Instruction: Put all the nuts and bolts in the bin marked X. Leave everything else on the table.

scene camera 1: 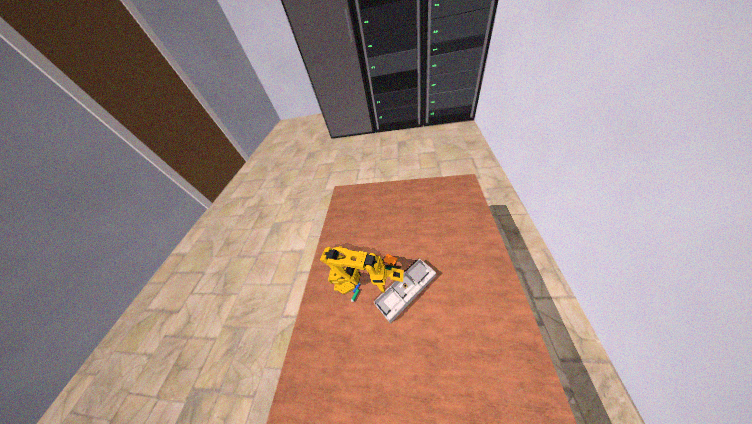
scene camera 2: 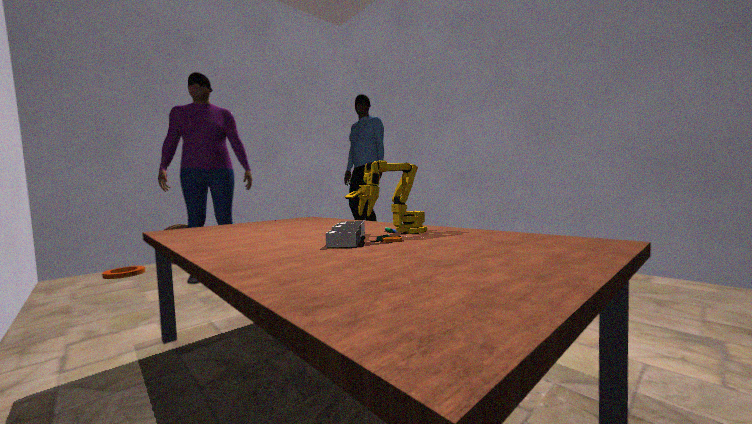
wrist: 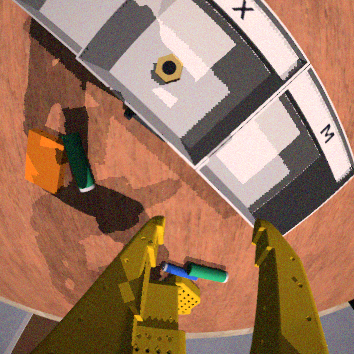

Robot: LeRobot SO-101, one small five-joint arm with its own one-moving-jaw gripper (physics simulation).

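Where they show: hand, tool point: (scene camera 1: pixel 385 279) (scene camera 2: pixel 368 214) (wrist: pixel 163 226); arm's base, link origin: (scene camera 1: pixel 350 280) (scene camera 2: pixel 407 232) (wrist: pixel 157 282).
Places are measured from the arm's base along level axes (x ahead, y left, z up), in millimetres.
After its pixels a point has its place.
A brass-coloured hex nut (wrist: pixel 169 68) {x 233, y -26, z 16 mm} (scene camera 1: pixel 405 285) {x 234, y -25, z 16 mm} lies flat on the floor of the compartment marked X, the middle one of a grey three-part bin (scene camera 1: pixel 413 297) {x 263, y -72, z 22 mm} (scene camera 2: pixel 344 239) {x 319, y 55, z 21 mm} (wrist: pixel 272 40) {x 244, y -79, z 42 mm}. My gripper (wrist: pixel 209 221) (scene camera 2: pixel 364 212) {x 161, y -25, z 74 mm} is open with a wide gap between the jaws, and nothing is held. It hangs above the table, near the outer wall of the compartment marked M. A small dark thing (wrist: pixel 129 112) {x 206, y 2, z 13 mm} (scene camera 2: pixel 362 240) {x 212, y 3, z 2 mm} sits on the table against the bin's side; most of it is hidden, and I cannot tell what it is.
An orange block (wrist: pixel 45 160) {x 174, y 86, z 10 mm} (scene camera 1: pixel 390 259) {x 172, y 91, z 10 mm} (scene camera 2: pixel 392 239) {x 182, y 105, z 7 mm} lies beside a dark green cylinder (wrist: pixel 80 162) {x 171, y 48, z 12 mm}. A blue cylinder (wrist: pixel 176 270) {x 39, y -26, z 8 mm} and a green cylinder (wrist: pixel 207 273) {x 37, y -61, z 12 mm} (scene camera 1: pixel 354 295) {x 30, y -65, z 14 mm} lie near the yellow arm base (scene camera 1: pixel 343 283) {x -23, y -18, z 18 mm} (scene camera 2: pixel 410 221) {x 1, y 17, z 39 mm}. All are on the brown table (scene camera 1: pixel 421 363) {x 276, y -269, z 0 mm} (scene camera 2: pixel 447 305) {x 491, y 507, z 0 mm}.
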